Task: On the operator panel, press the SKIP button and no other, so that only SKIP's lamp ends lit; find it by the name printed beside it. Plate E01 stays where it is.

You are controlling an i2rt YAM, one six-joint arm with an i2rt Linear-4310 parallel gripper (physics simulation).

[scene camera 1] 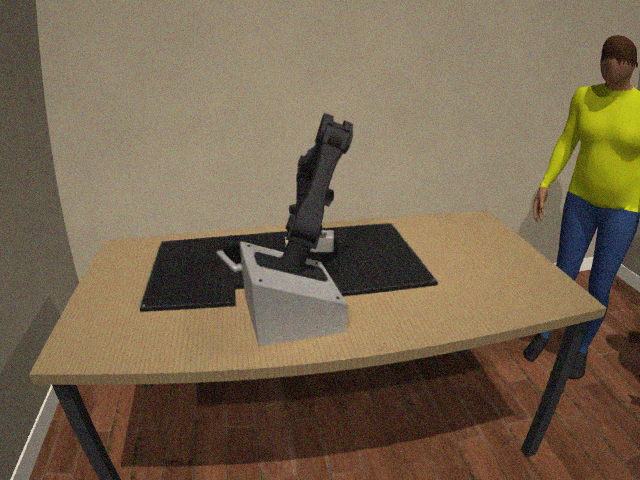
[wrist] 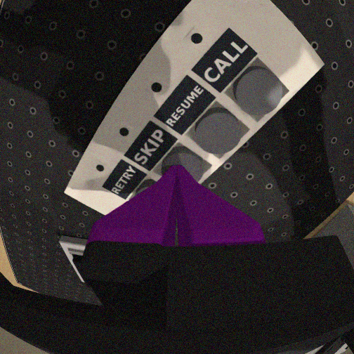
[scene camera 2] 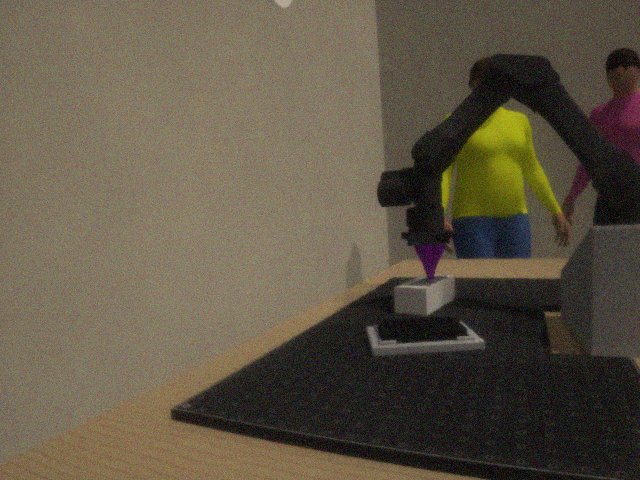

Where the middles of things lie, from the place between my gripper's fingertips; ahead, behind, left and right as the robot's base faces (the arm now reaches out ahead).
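Scene:
Hand 30 mm above the operator panel (scene camera 2: 409,298), 20 mm to the left of it, 10 mm short of it.

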